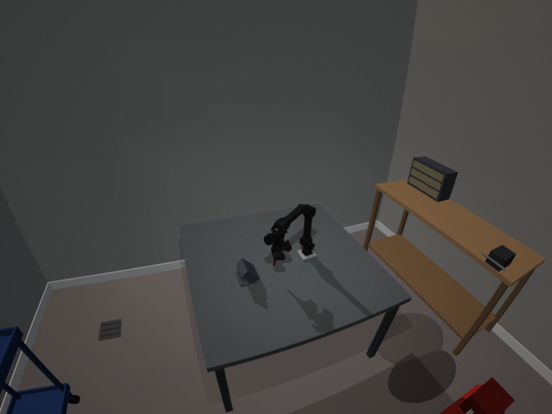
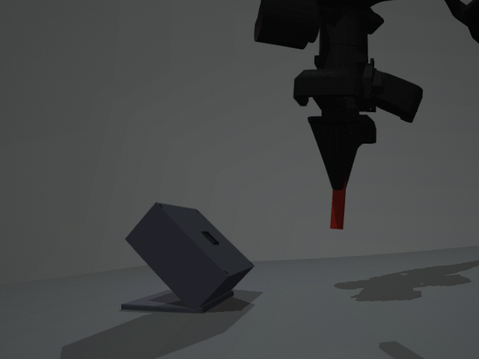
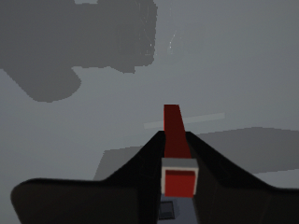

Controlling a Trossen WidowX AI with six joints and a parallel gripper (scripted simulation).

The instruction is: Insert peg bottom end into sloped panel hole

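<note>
The sloped grey panel is 17 cm ahead of my gripper tip, 6 cm below it and 4 cm to the right of it. Round my gripper tip: thin base plate 19 cm ahead, 12 cm below, 5 cm to the right; red square peg 2 cm above.
</note>
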